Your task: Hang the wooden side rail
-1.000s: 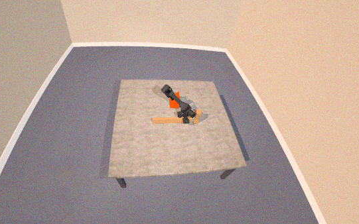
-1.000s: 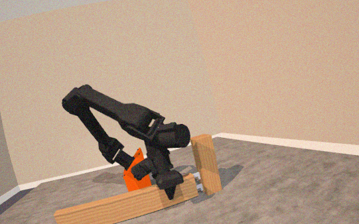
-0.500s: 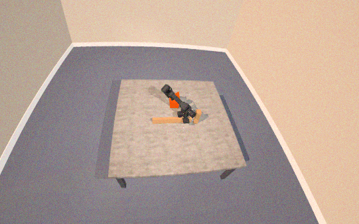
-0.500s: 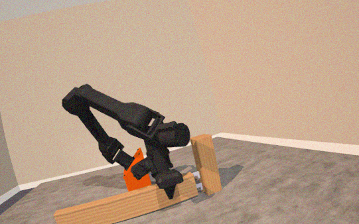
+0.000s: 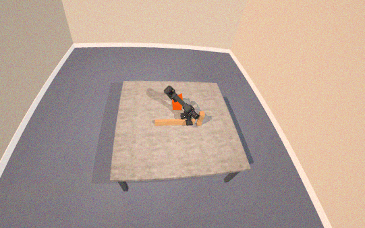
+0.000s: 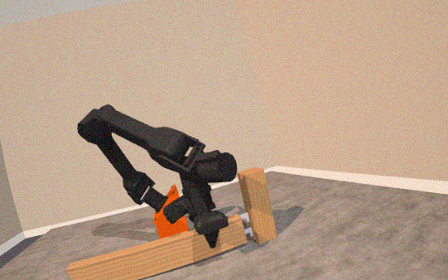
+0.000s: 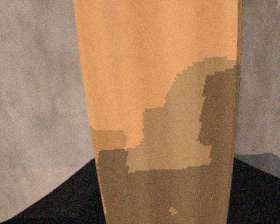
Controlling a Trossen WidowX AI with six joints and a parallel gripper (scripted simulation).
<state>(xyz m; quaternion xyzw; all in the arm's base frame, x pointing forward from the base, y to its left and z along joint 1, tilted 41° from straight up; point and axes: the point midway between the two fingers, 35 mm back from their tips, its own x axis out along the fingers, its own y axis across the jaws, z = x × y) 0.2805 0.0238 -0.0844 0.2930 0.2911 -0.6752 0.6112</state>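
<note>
My gripper tip is 10 mm short of the headboard post, 130 mm to the right of it and 50 mm below it.
</note>
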